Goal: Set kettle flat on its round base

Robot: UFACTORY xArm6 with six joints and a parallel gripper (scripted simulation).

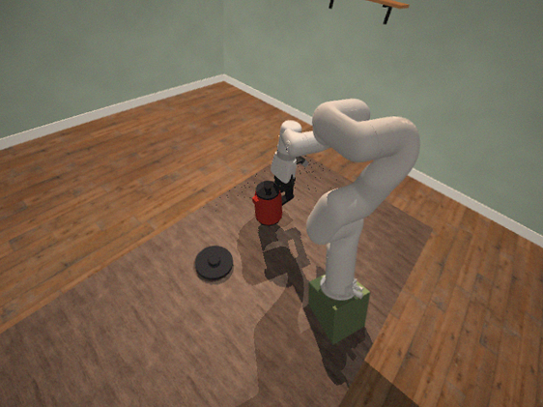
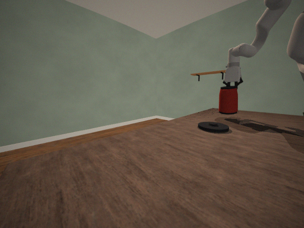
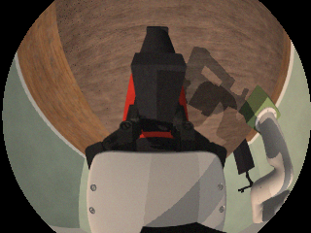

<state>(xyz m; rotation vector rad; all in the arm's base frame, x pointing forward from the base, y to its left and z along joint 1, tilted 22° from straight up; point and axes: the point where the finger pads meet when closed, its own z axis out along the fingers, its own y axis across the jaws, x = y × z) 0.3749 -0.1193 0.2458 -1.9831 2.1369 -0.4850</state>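
The red kettle is 3 cm to the left of my hand and 6 cm below it. Round my hand: round kettle base 1 cm behind, 36 cm to the left, 20 cm below.
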